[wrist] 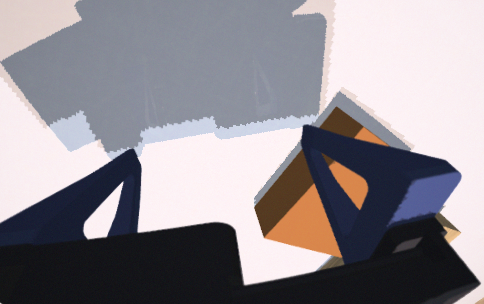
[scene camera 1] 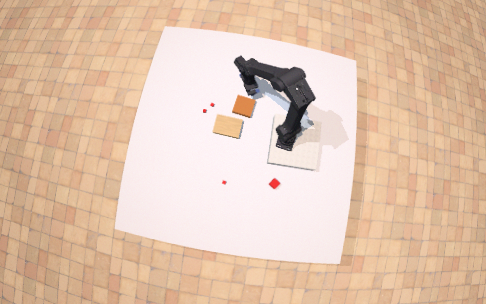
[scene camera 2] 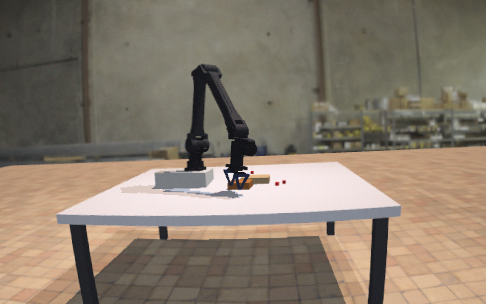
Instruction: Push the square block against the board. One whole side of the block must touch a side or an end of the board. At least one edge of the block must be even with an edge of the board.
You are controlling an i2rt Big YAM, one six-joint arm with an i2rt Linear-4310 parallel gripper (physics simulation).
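Where they show: gripper, fingertip midpoint: (wrist: 221, 145) (scene camera 1: 249, 88) (scene camera 2: 235, 187); arm's base, link origin: (scene camera 1: 286, 138) (scene camera 2: 195, 170).
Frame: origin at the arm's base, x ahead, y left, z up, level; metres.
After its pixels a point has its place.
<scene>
The square orange block (scene camera 1: 244, 106) {x 0.257, y -0.110, z -0.038 m} (scene camera 2: 249, 184) {x 0.312, y -0.152, z -0.049 m} (wrist: 297, 227) {x 0.293, y -0.148, z -0.039 m} lies flat on the table. The wooden board (scene camera 1: 228, 126) {x 0.304, y 0.023, z -0.039 m} (scene camera 2: 262, 178) {x 0.352, y -0.027, z -0.043 m} (wrist: 452, 231) {x 0.239, y 0.044, z -0.039 m} lies below and left of it in the first scene view. A narrow gap parts them, and their facing sides look nearly parallel, slightly askew. The block overhangs the board's right end in that view. My gripper (scene camera 1: 253, 93) {x 0.263, y -0.229, z -0.049 m} (scene camera 2: 236, 186) {x 0.263, y -0.229, z -0.049 m} (wrist: 221, 145) {x 0.263, y -0.229, z -0.049 m} is open and low, beside the block's side away from the board. One finger overlaps the block in the wrist view; contact cannot be told. Much of the board is hidden there.
Two small red cubes (scene camera 1: 212, 105) {x 0.426, y -0.069, z -0.056 m} (scene camera 1: 204, 111) {x 0.456, y -0.023, z -0.056 m} lie left of the block in the first scene view. Another small red cube (scene camera 1: 224, 182) {x 0.234, y 0.308, z -0.054 m} and a larger red one (scene camera 1: 274, 183) {x -0.011, y 0.238, z -0.030 m} lie farther down. The arm stands on a pale base slab (scene camera 1: 307, 159) {x -0.141, y 0.072, z -0.001 m} (scene camera 2: 185, 180) {x -0.011, y -0.126, z -0.032 m} at the right.
</scene>
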